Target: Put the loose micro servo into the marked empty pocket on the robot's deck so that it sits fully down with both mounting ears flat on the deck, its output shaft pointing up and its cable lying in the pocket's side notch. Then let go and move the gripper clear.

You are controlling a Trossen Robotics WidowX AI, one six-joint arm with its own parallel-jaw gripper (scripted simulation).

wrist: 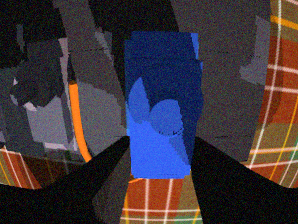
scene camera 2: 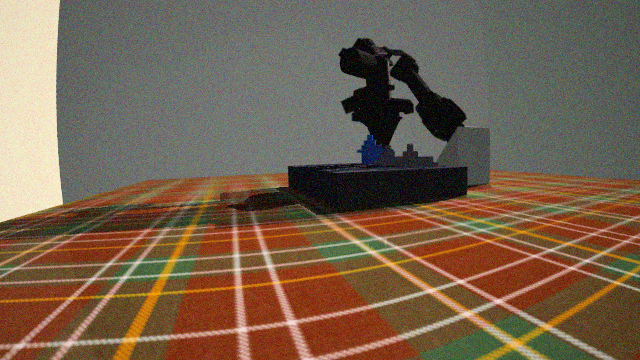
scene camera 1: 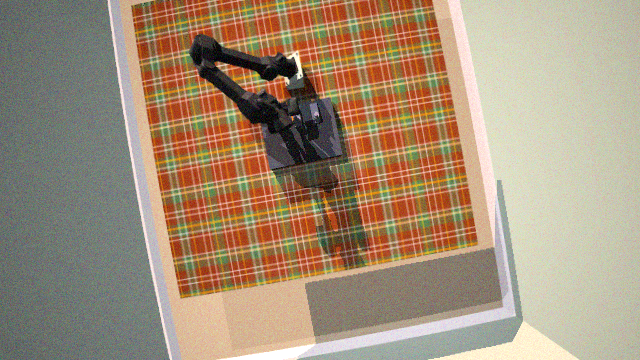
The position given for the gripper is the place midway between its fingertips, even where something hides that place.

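The gripper (scene camera 2: 381, 149) is visible, also in the wrist view (wrist: 161, 144). A blue micro servo (wrist: 165, 97) is visible too.
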